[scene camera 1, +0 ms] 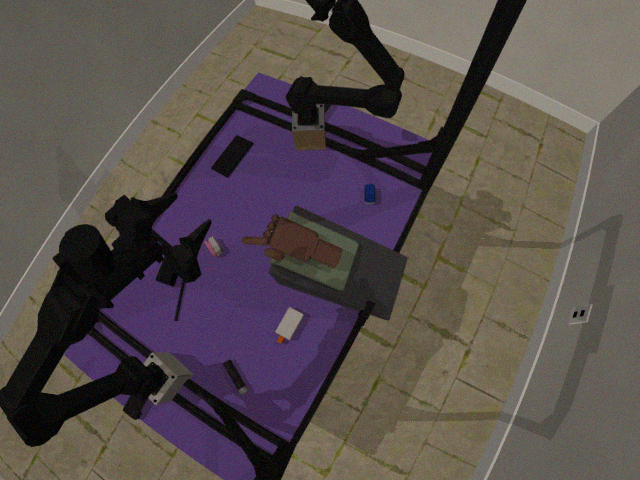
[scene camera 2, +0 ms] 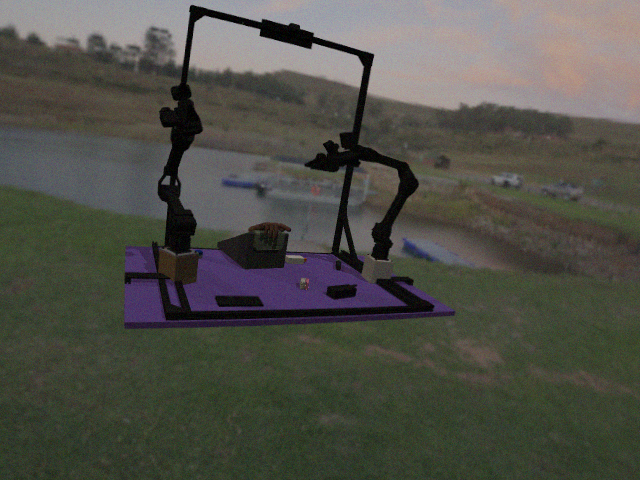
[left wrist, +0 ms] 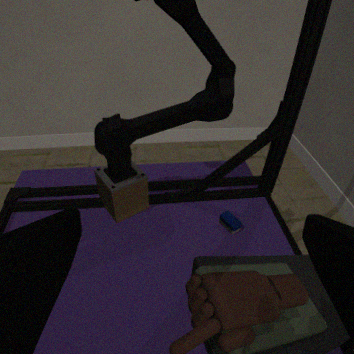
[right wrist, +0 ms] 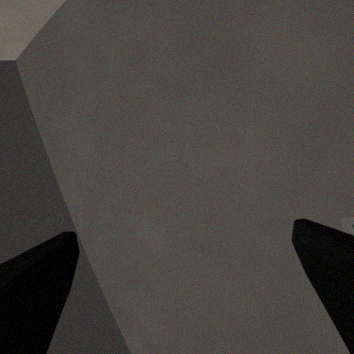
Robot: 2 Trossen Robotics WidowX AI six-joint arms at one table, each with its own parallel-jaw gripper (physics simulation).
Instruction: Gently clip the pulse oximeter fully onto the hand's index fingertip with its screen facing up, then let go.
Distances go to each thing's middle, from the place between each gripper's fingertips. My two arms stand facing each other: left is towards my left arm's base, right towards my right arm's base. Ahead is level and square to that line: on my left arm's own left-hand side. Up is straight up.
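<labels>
Counting from my left hand, I find the green block (left wrist: 297, 322) 0.10 m to the right, 0.16 m behind and 0.33 m below. The dark wedge stand (scene camera 1: 376, 274) is 0.42 m below that same left hand, 0.23 m behind it and 0.11 m to the right of it.
Relative to the green block, my right hand is 0.52 m above, 0.42 m to the right and 0.31 m past it. As for the dark wedge stand, it sits 0.41 m to the left of my right hand, 0.38 m behind it and 0.60 m below it.
</labels>
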